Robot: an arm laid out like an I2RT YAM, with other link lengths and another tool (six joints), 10 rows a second.
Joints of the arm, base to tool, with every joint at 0 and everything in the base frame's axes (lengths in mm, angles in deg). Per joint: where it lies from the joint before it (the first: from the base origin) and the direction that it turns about. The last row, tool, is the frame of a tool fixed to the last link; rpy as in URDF.
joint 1: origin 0.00 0.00 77.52 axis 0 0 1
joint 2: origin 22.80 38.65 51.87 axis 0 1 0
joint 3: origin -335.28 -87.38 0.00 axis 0 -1 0
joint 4: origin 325.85 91.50 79.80 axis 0 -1 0
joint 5: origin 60.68 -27.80 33.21 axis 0 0 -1
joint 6: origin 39.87 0.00 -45.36 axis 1 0 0
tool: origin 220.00 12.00 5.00 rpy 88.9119 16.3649 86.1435
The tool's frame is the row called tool.
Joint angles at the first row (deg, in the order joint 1, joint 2, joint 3, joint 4, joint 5, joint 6):
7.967 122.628 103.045 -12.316 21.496 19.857
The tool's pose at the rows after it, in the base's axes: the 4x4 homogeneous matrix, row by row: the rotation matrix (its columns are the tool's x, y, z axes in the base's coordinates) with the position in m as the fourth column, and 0 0 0 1 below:
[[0.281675 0.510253 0.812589 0.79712], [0.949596 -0.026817 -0.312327 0.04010], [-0.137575 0.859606 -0.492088 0.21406], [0 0 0 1]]
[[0.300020 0.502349 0.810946 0.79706], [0.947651 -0.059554 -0.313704 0.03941], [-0.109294 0.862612 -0.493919 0.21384], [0 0 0 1]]
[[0.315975 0.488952 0.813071 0.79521], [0.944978 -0.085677 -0.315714 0.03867], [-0.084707 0.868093 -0.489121 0.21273], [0 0 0 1]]
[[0.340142 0.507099 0.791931 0.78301], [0.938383 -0.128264 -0.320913 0.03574], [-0.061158 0.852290 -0.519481 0.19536], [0 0 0 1]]
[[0.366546 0.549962 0.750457 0.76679], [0.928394 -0.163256 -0.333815 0.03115], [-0.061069 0.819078 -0.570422 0.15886], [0 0 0 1]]
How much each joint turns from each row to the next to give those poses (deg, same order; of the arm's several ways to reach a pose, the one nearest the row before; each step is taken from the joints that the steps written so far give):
0.000 0.109 0.699 -1.137 -0.218 2.536
0.000 0.000 -0.089 0.066 0.087 1.945
0.043 -0.503 -1.354 1.267 0.197 1.529
0.000 -0.918 -2.842 -0.239 0.174 2.820
0.023 0.024 -3.450 -0.571 0.504 2.645

